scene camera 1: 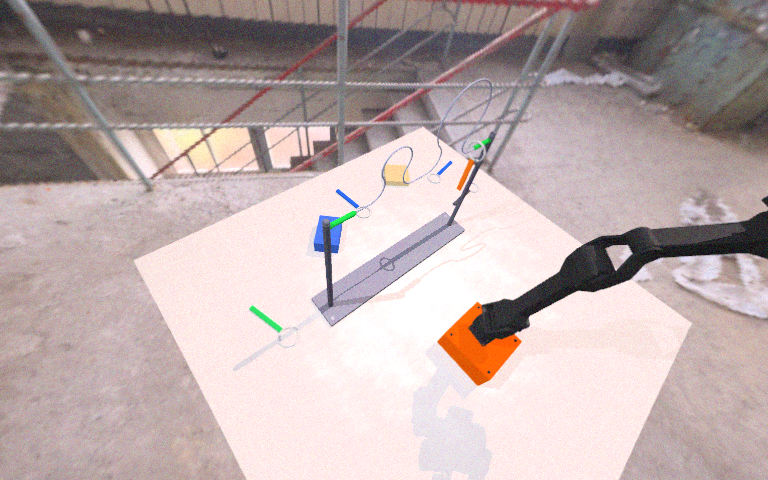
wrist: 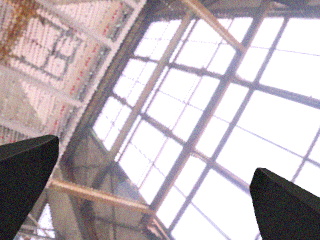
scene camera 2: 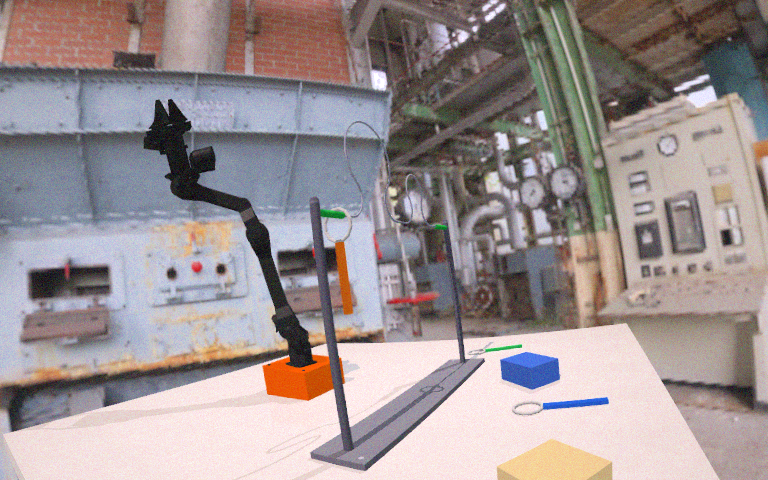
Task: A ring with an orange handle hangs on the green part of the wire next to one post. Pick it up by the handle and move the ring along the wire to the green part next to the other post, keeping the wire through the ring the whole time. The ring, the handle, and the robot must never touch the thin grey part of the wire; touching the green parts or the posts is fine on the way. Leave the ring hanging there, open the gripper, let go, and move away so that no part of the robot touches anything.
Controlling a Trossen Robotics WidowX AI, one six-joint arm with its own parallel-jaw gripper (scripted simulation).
Labels:
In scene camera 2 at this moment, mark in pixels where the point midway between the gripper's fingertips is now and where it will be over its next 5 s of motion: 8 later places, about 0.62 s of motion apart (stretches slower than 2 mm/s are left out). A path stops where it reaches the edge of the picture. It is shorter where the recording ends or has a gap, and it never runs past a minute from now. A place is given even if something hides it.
My gripper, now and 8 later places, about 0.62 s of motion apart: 163, 99; 122, 127; 115, 181; 188, 266; 303, 330; 326, 313; 334, 302; 348, 301; 362, 300

